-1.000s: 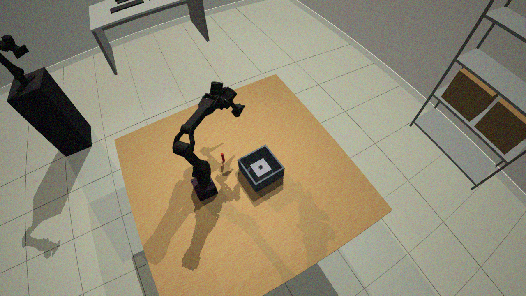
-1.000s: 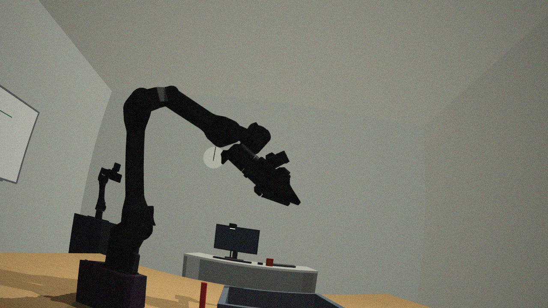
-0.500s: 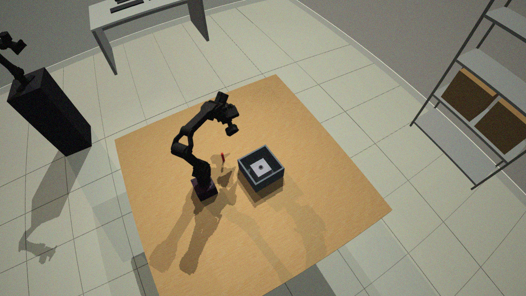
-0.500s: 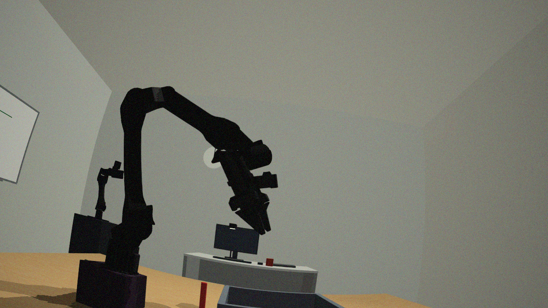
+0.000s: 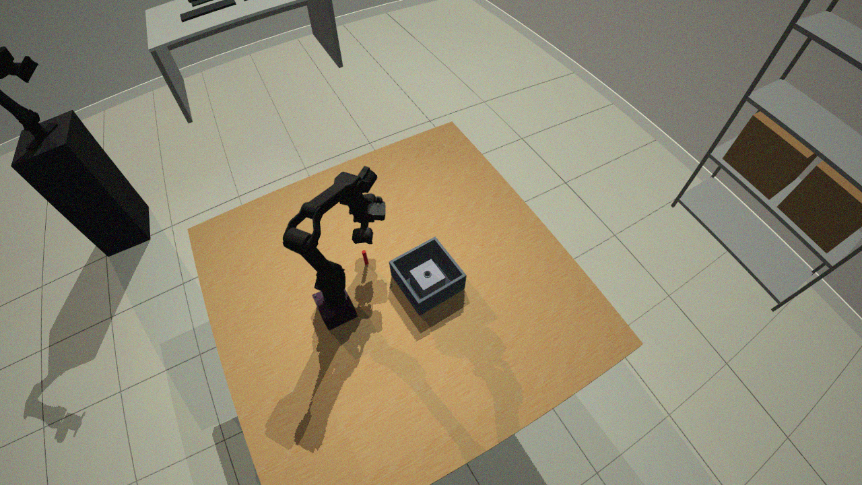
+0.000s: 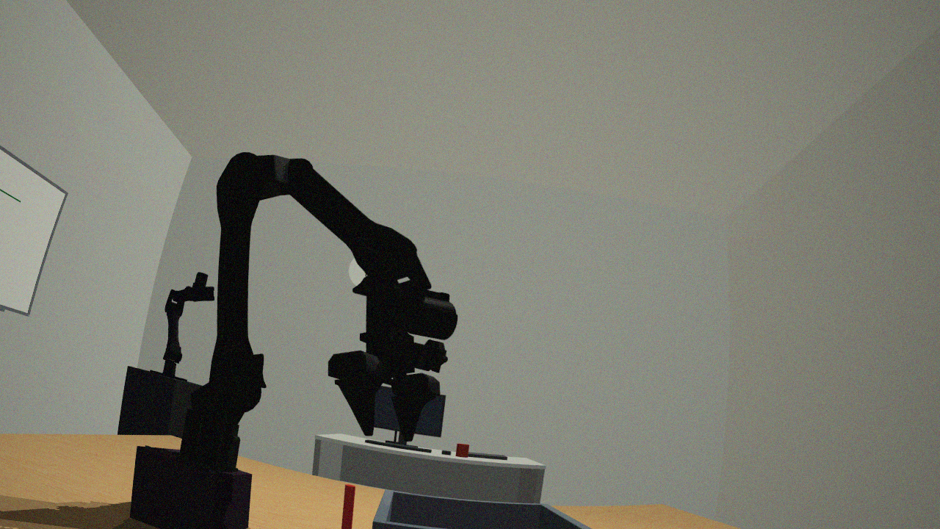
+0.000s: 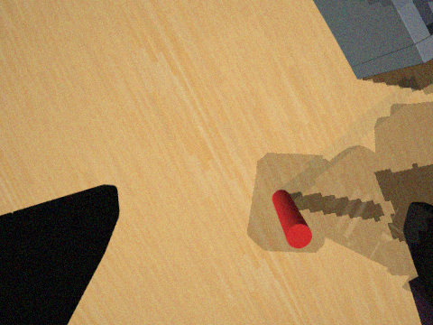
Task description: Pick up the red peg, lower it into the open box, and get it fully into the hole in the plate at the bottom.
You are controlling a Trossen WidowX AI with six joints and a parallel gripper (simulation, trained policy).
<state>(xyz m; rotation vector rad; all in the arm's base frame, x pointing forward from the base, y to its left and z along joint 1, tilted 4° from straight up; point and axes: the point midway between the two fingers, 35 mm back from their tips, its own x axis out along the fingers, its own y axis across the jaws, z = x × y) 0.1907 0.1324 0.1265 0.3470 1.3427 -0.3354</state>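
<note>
My gripper tip is 12 cm above the red peg, 4 cm past it and 1 cm to the left of it. From my gripper tip the other things lie so: dark box 18 cm to the right, 13 cm below, 12 cm ahead; pale plate 18 cm to the right, 12 cm ahead, 11 cm below.
</note>
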